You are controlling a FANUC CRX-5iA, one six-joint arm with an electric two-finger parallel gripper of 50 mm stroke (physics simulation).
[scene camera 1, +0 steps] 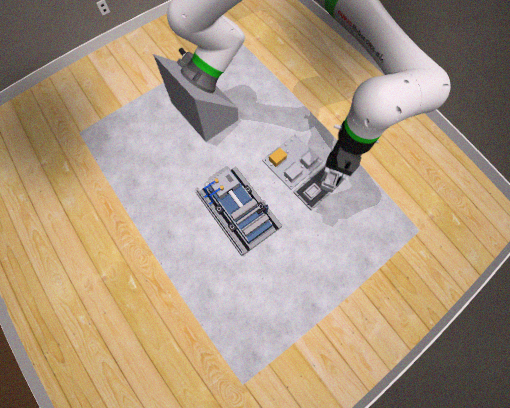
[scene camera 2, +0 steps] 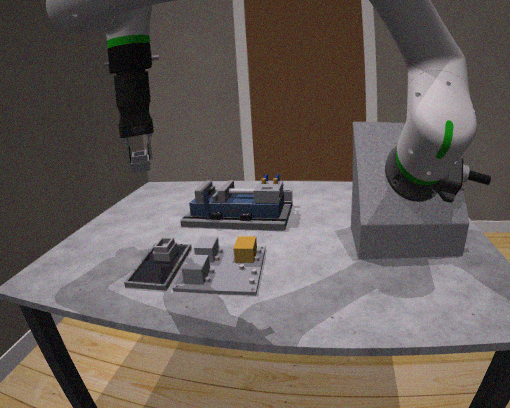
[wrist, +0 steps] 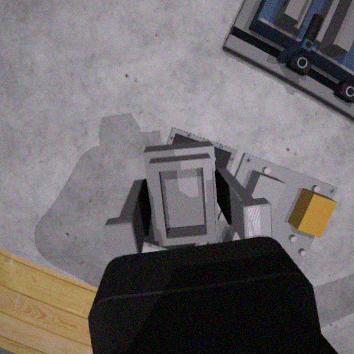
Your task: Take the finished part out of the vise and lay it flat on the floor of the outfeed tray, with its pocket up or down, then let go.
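Pixels of known places: gripper, between the fingertips: (scene camera 1: 330, 181) (scene camera 2: 140, 160) (wrist: 181, 190); arm's base, origin of its link: (scene camera 1: 197, 81) (scene camera 2: 414, 172).
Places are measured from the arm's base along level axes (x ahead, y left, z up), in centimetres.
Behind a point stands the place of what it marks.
Observation:
My gripper (scene camera 1: 332, 175) {x 61.0, y 17.4, z 5.6 cm} (scene camera 2: 139, 151) {x 61.0, y 17.4, z 5.6 cm} (wrist: 181, 190) {x 61.0, y 17.4, z 5.6 cm} is shut on the finished part (scene camera 1: 330, 180) {x 61.0, y 17.5, z 5.9 cm} (scene camera 2: 140, 161) {x 59.2, y 19.7, z 5.9 cm} (wrist: 184, 192) {x 60.8, y 17.4, z 5.9 cm}, a grey block with a rectangular pocket. The part's pocket faces up, and the part hangs well above the table. The dark outfeed tray (scene camera 1: 311, 203) {x 60.5, y 16.5, z -17.5 cm} (scene camera 2: 142, 276) {x 57.0, y 29.2, z -17.5 cm} (wrist: 223, 157) {x 53.9, y 14.9, z -17.5 cm} lies below it, largely hidden behind the part in the wrist view. Another grey pocketed part (scene camera 1: 312, 190) {x 56.6, y 19.1, z -15.4 cm} (scene camera 2: 164, 250) {x 55.4, y 21.1, z -14.8 cm} rests in the tray, pocket up. The blue and grey vise (scene camera 1: 254, 224) {x 58.3, y -8.5, z -8.5 cm} (scene camera 2: 237, 209) {x 46.5, y -3.7, z -13.7 cm} (wrist: 297, 15) {x 57.5, y -3.5, z -8.5 cm} stands apart from the gripper, its jaws showing no part between them.
A grey plate (scene camera 1: 295, 150) {x 37.9, y 23.6, z -17.2 cm} (scene camera 2: 230, 281) {x 37.3, y 25.6, z -17.3 cm} (wrist: 295, 182) {x 41.8, y 12.3, z -17.3 cm} lies right beside the tray. It bears an orange block (scene camera 1: 277, 157) {x 38.3, y 14.0, z -13.6 cm} (scene camera 2: 245, 249) {x 36.6, y 17.7, z -13.9 cm} (wrist: 311, 212) {x 38.8, y 14.9, z -13.7 cm} and two grey blocks (scene camera 1: 293, 172) {x 46.9, y 16.1, z -13.7 cm} (scene camera 2: 206, 247) {x 45.2, y 19.2, z -13.7 cm}. The arm's grey pedestal (scene camera 1: 216, 119) {x 14.3, y -0.1, z -7.9 cm} (scene camera 2: 410, 241) {x 0.6, y 8.6, z -13.8 cm} stands on the same table.

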